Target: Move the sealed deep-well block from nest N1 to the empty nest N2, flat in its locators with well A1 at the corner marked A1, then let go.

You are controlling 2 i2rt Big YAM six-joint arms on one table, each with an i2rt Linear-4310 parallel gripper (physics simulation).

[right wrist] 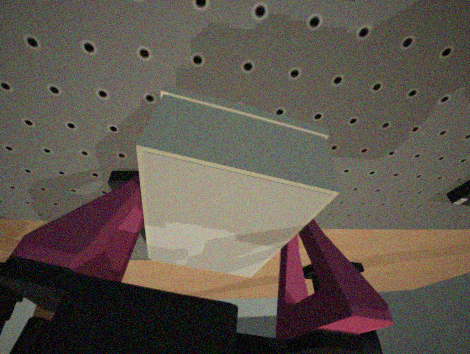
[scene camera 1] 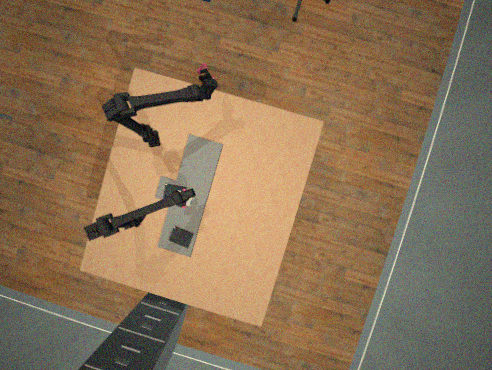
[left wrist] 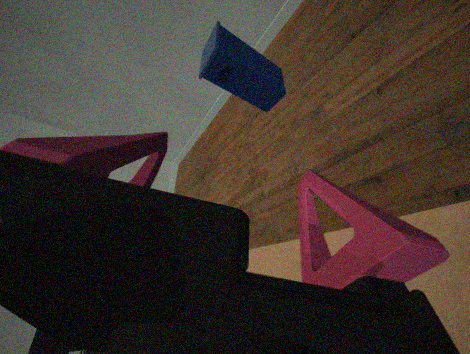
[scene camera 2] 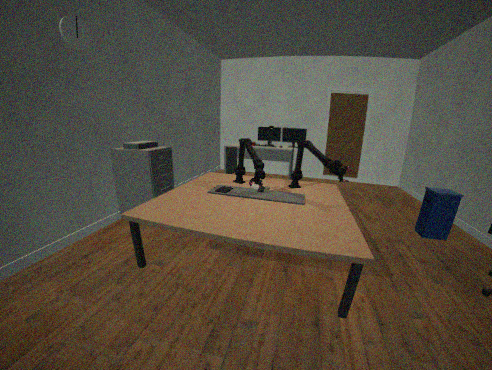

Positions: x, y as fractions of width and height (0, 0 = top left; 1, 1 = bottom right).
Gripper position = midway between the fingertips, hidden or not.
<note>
The left gripper (left wrist: 0.51, 0.45) is open and holds nothing. The right gripper (right wrist: 0.48, 0.52) grips a pale grey block (right wrist: 0.48, 0.53), which still rests on a dark nest.
The left wrist view does not show the pale grey block: it is out of frame.
</note>
